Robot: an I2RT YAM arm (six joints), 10 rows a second.
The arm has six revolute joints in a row. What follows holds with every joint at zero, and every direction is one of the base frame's. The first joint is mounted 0.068 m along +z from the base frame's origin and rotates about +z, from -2.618 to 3.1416 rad. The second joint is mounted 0.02 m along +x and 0.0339 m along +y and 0.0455 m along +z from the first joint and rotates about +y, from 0 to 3.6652 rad. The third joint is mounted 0.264 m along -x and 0.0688 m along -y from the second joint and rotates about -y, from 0 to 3.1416 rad. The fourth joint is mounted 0.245 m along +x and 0.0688 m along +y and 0.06 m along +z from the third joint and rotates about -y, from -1.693 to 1.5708 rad. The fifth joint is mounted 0.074 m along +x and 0.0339 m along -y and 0.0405 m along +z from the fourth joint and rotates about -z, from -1.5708 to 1.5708 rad. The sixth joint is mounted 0.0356 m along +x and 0.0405 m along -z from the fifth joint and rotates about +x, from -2.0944 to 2.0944 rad. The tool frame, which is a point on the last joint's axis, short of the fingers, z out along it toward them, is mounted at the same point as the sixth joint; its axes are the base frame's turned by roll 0, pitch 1.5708 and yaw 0 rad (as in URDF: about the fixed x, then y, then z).
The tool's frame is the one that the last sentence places.
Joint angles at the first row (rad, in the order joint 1, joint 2, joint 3, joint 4, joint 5, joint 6):
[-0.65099 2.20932 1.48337 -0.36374 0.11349 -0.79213]
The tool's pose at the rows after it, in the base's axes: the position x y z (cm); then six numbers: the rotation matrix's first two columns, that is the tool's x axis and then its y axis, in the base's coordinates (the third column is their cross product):
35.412 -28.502 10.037 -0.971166 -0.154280 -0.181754 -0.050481 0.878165 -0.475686
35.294 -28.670 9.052 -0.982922 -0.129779 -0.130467 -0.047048 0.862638 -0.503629
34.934 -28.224 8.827 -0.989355 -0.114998 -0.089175 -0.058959 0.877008 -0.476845
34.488 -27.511 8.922 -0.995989 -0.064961 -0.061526 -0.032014 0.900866 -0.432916
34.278 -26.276 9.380 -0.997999 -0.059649 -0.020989 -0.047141 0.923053 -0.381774
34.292 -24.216 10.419 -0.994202 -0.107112 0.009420 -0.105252 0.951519 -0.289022
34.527 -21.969 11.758 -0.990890 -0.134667 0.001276 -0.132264 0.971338 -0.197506
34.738 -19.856 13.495 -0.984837 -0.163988 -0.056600 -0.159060 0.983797 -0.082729
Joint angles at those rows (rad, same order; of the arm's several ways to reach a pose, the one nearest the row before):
[-0.66091 2.23946 1.48338 -0.32216 0.21610 -0.82571]
[-0.66053 2.26425 1.48339 -0.31378 0.28057 -0.82456]
[-0.65670 2.26349 1.48335 -0.37097 0.29240 -0.81234]
[-0.64984 2.25355 1.48336 -0.45263 0.29545 -0.75322]
[-0.63076 2.23486 1.48335 -0.54684 0.28592 -0.72575]
[-0.59566 2.20092 1.48376 -0.66779 0.22832 -0.72574]
[-0.55334 2.16126 1.48340 -0.76660 0.15392 -0.69830]
[-0.51671 2.11281 1.48378 -0.84556 0.02880 -0.68074]

